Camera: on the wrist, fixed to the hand. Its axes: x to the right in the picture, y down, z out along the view.
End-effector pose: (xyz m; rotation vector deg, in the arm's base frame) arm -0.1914 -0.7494 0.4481 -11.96 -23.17 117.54
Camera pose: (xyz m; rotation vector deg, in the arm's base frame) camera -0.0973 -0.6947 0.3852 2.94 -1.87 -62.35
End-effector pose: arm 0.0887 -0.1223 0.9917 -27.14 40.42 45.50
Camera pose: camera 0.1110 -0.2320 0.9344 -60.30 -14.80 -130.69
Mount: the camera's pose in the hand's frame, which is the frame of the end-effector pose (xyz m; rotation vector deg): 0.0002 -0.0780 -0.0986 2.46 -28.39 176.22
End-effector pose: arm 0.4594 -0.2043 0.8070 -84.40 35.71 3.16
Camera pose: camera 0.4559 -0.3063 0.8804 49.34 95.80 138.68
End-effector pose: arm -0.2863 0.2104 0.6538 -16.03 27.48 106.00
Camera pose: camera -0.2171 0.1865 0.5516 -41.94 -5.12 -73.99
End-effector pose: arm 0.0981 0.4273 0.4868 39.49 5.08 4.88
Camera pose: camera 0.0913 0.4296 0.3613 -11.83 85.23 -154.61
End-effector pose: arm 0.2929 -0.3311 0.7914 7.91 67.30 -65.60
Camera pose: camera 0.1698 -0.3072 0.7825 59.31 -22.50 86.21
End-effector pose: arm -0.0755 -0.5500 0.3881 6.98 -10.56 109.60
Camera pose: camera -0.0018 -0.5052 0.2966 -7.43 16.15 -69.45
